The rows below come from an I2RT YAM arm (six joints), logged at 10 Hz.
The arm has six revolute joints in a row. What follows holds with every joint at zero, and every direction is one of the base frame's.
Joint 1 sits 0.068 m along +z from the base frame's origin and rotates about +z.
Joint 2 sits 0.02 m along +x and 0.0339 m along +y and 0.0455 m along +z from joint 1 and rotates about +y.
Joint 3 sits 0.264 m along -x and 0.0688 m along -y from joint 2 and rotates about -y.
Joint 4 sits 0.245 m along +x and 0.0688 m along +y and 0.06 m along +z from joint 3 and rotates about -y.
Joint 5 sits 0.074 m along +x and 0.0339 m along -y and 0.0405 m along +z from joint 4 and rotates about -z.
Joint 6 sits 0.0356 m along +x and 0.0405 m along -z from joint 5 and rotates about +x.
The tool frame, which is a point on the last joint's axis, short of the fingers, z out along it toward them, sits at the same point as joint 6; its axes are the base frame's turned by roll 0, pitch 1.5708 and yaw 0 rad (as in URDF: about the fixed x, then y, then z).
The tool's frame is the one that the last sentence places.
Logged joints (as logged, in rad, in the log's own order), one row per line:
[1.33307 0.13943 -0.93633 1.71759 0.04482 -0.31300]
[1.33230 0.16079 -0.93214 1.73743 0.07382 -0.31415]
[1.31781 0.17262 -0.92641 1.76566 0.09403 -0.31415]
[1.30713 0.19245 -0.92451 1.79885 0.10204 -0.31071]
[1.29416 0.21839 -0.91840 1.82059 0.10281 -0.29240]
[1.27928 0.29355 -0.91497 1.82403 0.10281 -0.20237]
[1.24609 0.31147 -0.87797 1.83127 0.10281 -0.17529]
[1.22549 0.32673 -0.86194 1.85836 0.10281 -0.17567]
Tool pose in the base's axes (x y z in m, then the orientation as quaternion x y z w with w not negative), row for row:
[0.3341 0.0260 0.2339 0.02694 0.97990 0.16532 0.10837]
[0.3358 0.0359 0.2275 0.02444 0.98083 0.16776 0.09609]
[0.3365 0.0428 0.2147 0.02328 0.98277 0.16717 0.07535]
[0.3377 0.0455 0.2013 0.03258 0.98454 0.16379 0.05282]
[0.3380 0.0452 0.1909 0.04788 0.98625 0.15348 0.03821]
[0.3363 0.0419 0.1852 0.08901 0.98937 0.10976 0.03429]
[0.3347 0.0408 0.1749 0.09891 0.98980 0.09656 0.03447]
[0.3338 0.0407 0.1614 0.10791 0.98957 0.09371 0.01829]
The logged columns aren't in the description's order. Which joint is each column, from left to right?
Columns, left to right: joint 3, joint 6, joint 4, joint 2, joint 1, joint 5.
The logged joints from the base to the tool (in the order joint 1, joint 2, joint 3, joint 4, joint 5, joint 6), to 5 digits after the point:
[0.04482 1.71759 1.33307 -0.93633 -0.31300 0.13943]
[0.07382 1.73743 1.33230 -0.93214 -0.31415 0.16079]
[0.09403 1.76566 1.31781 -0.92641 -0.31415 0.17262]
[0.10204 1.79885 1.30713 -0.92451 -0.31071 0.19245]
[0.10281 1.82059 1.29416 -0.91840 -0.29240 0.21839]
[0.10281 1.82403 1.27928 -0.91497 -0.20237 0.29355]
[0.10281 1.83127 1.24609 -0.87797 -0.17529 0.31147]
[0.10281 1.85836 1.22549 -0.86194 -0.17567 0.32673]

